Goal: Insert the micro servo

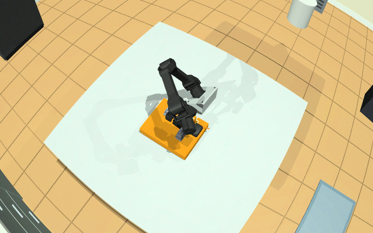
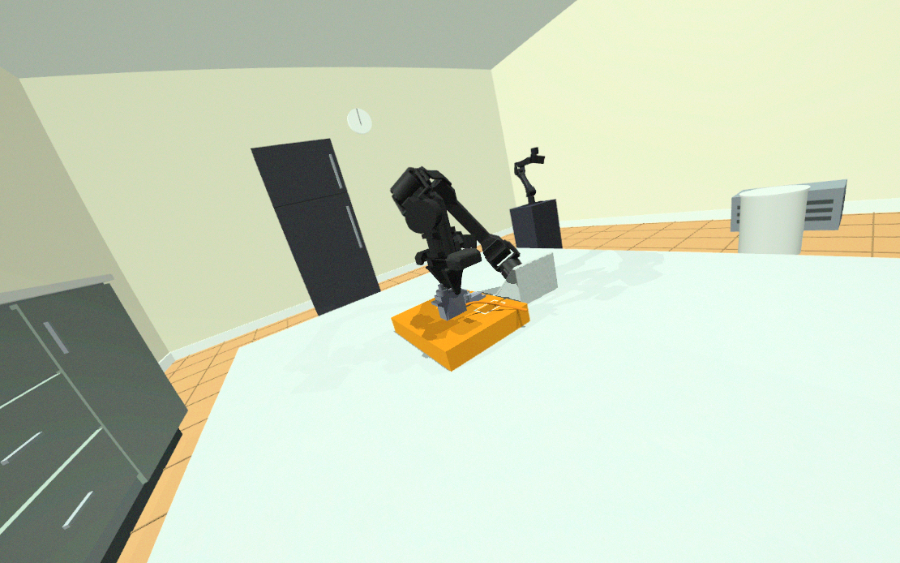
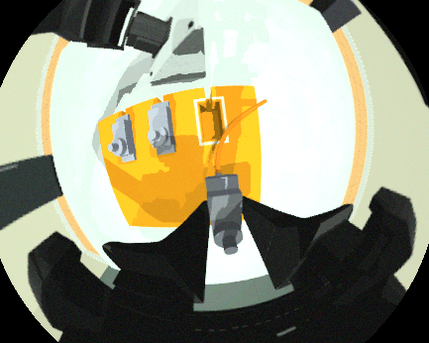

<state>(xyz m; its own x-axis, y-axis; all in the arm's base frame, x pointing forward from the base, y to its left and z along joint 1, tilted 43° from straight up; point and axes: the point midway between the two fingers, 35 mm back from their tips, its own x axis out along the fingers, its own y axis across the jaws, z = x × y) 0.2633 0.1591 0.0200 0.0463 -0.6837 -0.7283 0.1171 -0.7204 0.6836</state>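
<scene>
Right now the orange deck is 30 mm ahead of my gripper tip, 70 mm to the right of it and 100 mm below it.
</scene>
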